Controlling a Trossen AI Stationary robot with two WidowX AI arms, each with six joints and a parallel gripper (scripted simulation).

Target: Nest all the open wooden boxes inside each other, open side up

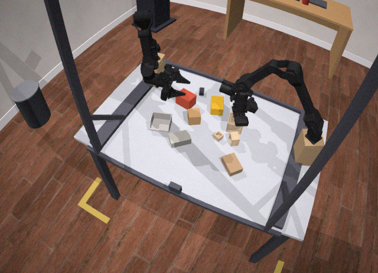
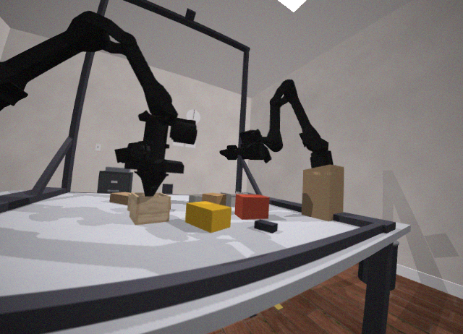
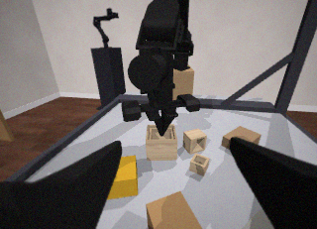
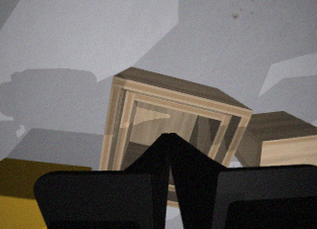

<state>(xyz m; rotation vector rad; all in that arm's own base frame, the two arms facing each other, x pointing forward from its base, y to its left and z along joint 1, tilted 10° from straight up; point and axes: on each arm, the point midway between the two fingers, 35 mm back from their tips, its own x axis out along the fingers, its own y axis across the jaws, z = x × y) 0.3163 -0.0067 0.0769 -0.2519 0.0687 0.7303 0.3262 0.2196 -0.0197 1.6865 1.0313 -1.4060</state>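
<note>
My right hand is 210 mm past the flat tan block, 100 mm to the left of it and 70 mm above it. Also, from my right hand: red block: 10 mm behind, 300 mm to the left, 50 mm below; tan cube: 80 mm behind, 190 mm to the left, 50 mm below; grey block: 230 mm behind, 180 mm to the left, 60 mm below.
Now: the tan cube 180 mm below my left hand, 70 mm to the right of it and 20 mm ahead of it. Round my left hand: red block (180 mm below, 100 mm ahead, 30 mm to the left); grey block (190 mm below, 120 mm behind, 80 mm to the right); white tray (180 mm below, 100 mm behind, 40 mm to the left).
</note>
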